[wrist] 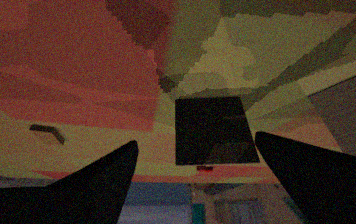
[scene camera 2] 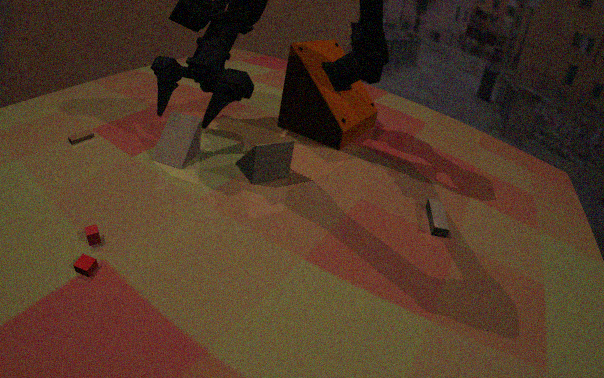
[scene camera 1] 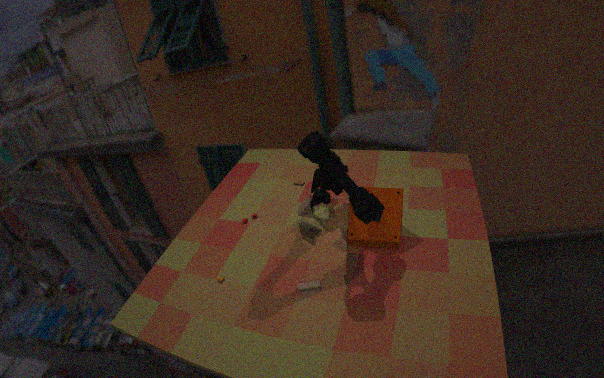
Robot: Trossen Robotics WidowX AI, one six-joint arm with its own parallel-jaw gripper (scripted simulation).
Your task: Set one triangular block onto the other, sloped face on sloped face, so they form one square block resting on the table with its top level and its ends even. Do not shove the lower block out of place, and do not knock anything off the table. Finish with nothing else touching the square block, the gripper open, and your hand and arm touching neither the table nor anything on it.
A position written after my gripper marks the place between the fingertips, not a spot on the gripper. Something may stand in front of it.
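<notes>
A grey triangular block (wrist: 208, 131) is there in the scene. My own gripper (scene camera 2: 180, 121) (wrist: 196, 141) (scene camera 1: 311, 199) is open, and I am holding nothing in the gripper.
</notes>
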